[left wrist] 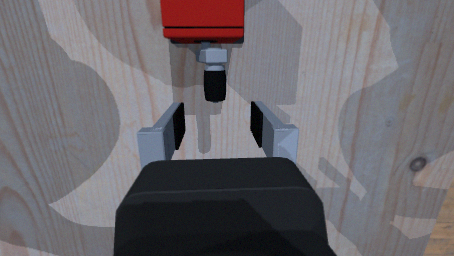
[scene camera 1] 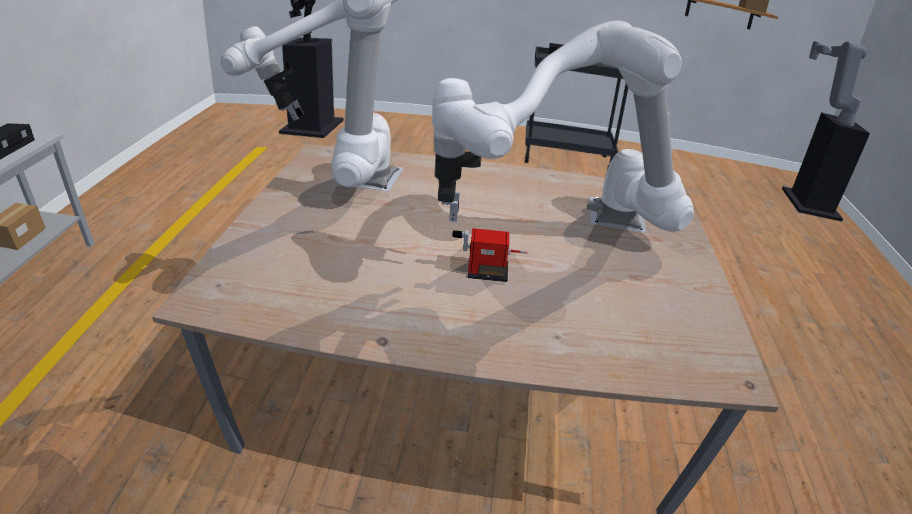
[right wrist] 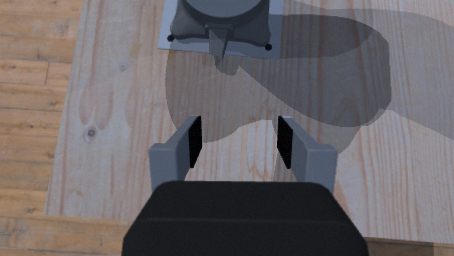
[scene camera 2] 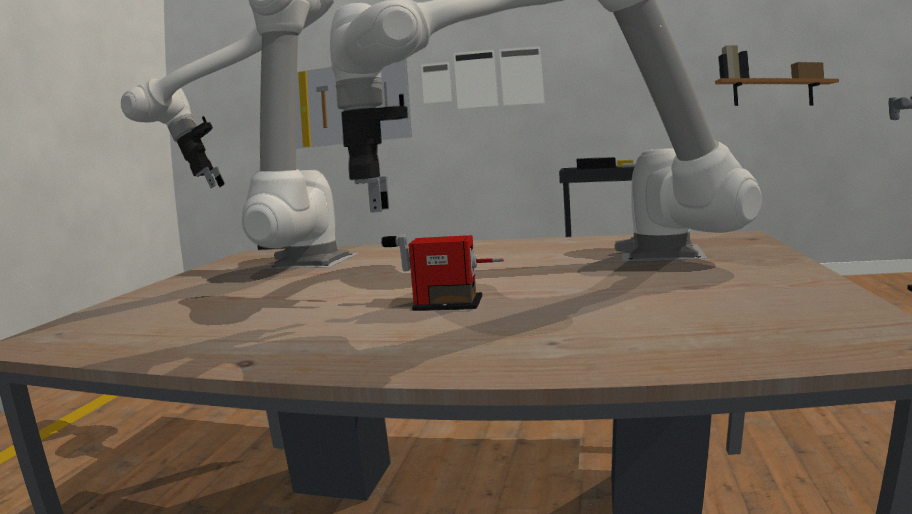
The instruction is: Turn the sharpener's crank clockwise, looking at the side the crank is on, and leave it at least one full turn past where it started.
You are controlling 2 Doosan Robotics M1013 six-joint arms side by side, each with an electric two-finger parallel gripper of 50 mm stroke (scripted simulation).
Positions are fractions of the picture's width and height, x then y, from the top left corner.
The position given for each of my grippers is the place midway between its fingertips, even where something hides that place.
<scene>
I see my left gripper (scene camera 2: 0.42, 0.41), my right gripper (scene camera 2: 0.24, 0.36) and a crank (left wrist: 0.47, 0.29).
My left gripper also shows in the left wrist view (left wrist: 0.48, 0.46). My right gripper also shows in the right wrist view (right wrist: 0.53, 0.51).
</scene>
